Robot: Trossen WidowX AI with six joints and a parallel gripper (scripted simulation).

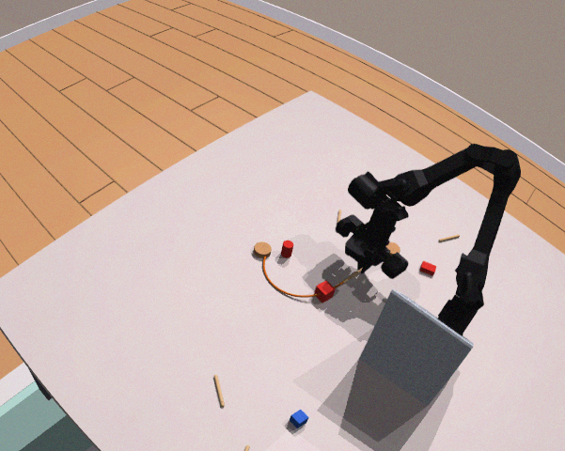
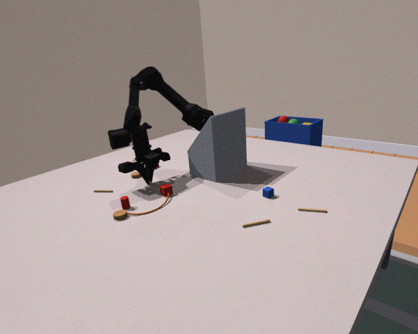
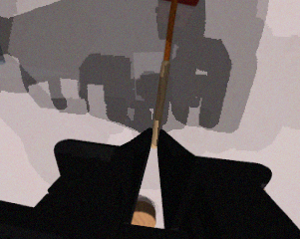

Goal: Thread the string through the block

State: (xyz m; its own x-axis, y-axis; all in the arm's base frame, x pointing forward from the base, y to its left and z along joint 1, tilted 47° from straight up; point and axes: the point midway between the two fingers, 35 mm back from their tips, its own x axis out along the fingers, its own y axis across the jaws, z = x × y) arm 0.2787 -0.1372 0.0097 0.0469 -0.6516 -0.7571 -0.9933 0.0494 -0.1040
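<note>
My gripper tip is now 40 mm to the right of the thin wooden stick and 10 mm below it. Also, from my gripper tip: flat red piece: 130 mm to the right, 120 mm behind, 10 mm above; then red cylinder: 160 mm ahead, 90 mm to the left, 20 mm above; then blue cube: 410 mm to the left, 160 mm behind, 10 mm above.
</note>
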